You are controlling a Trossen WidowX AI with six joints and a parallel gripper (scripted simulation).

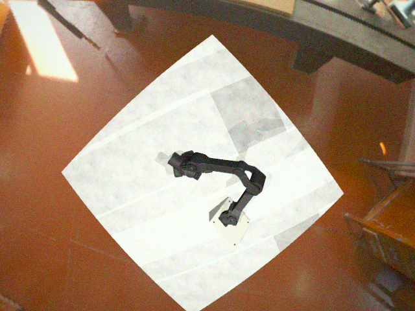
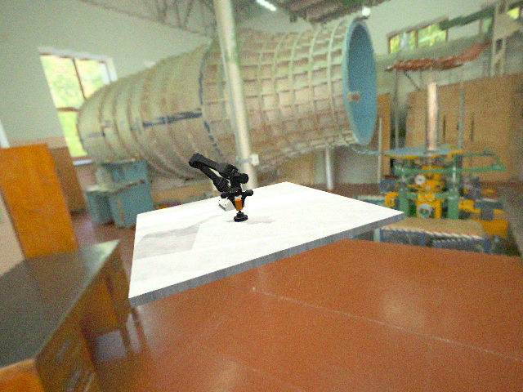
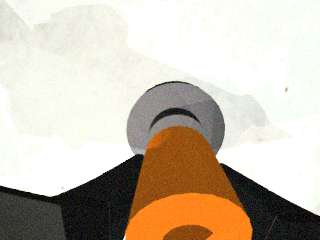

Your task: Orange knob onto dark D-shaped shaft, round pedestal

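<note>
Right now the orange knob is 20 mm above my gripper tip. The rest, counted from my gripper tip: pedestal (40 mm below).
</note>
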